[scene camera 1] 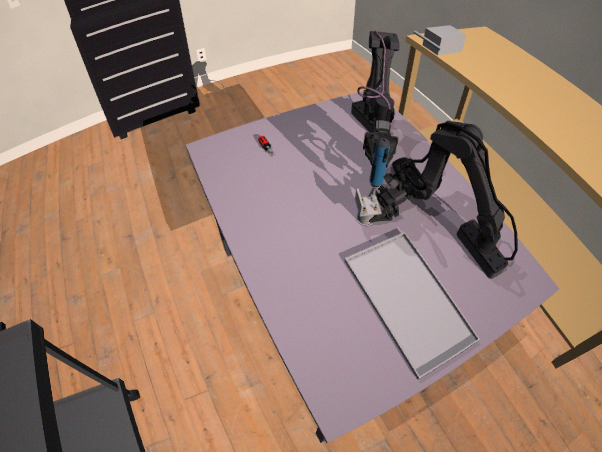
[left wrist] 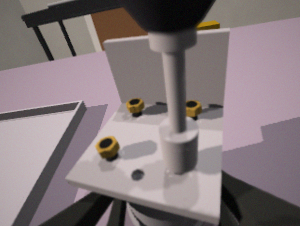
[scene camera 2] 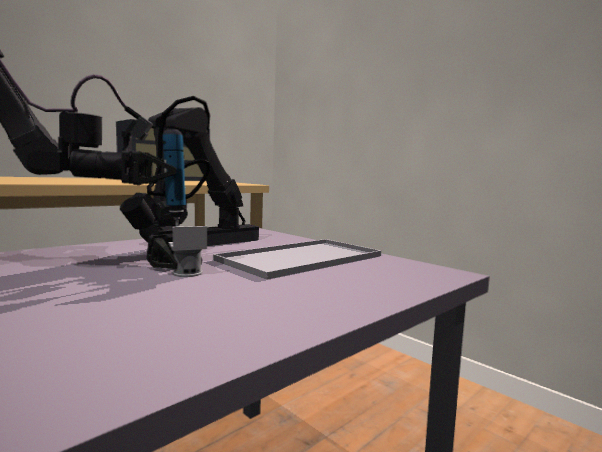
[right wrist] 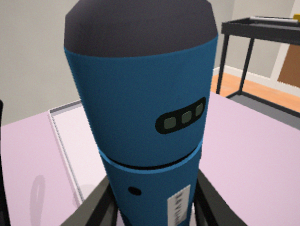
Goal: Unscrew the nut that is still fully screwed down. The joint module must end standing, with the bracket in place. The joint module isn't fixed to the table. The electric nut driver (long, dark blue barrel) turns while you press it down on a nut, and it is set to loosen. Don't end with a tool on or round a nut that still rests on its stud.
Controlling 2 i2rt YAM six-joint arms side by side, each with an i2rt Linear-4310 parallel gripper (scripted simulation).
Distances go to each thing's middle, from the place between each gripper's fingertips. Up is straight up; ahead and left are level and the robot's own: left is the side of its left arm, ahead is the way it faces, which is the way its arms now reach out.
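White L-shaped bracket [left wrist: 138, 72]: my left gripper is 50 mm below it. Counted from my left hand, the shallow tray [scene camera 1: 431, 329] is 320 mm to the left, 30 mm ahead and 20 mm below, and the socket [left wrist: 178, 133] is 70 mm above, 20 mm behind and 10 mm to the right.
Relative to the socket, my right hand [scene camera 2: 177, 171] is 130 mm above. Counted from my right hand, the shallow tray is 60 mm ahead, 340 mm to the left and 220 mm below; the white L-shaped bracket is 30 mm ahead, 20 mm to the left and 150 mm below.
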